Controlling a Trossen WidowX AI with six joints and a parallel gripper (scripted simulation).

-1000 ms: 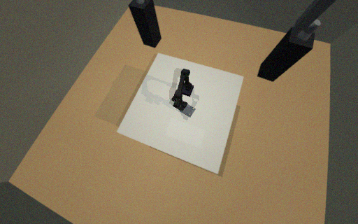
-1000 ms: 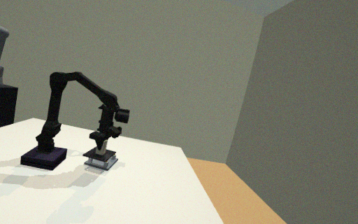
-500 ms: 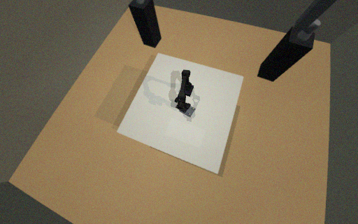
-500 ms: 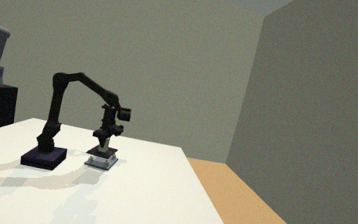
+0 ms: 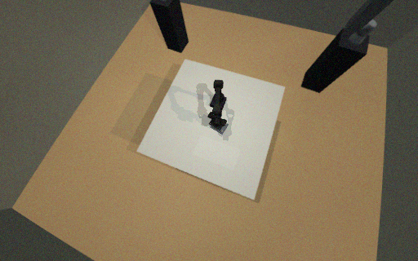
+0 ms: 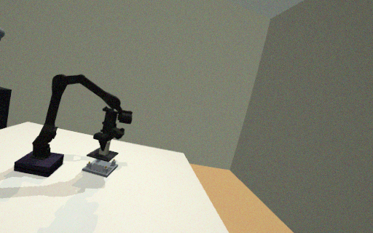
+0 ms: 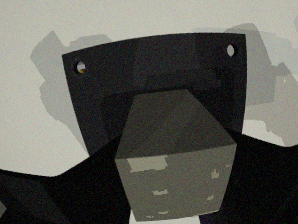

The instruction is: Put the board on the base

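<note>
Right now the grey base is 110 mm below my gripper tip and 20 mm to the left of it. Round my gripper tip: flat black board (10 mm below).
</note>
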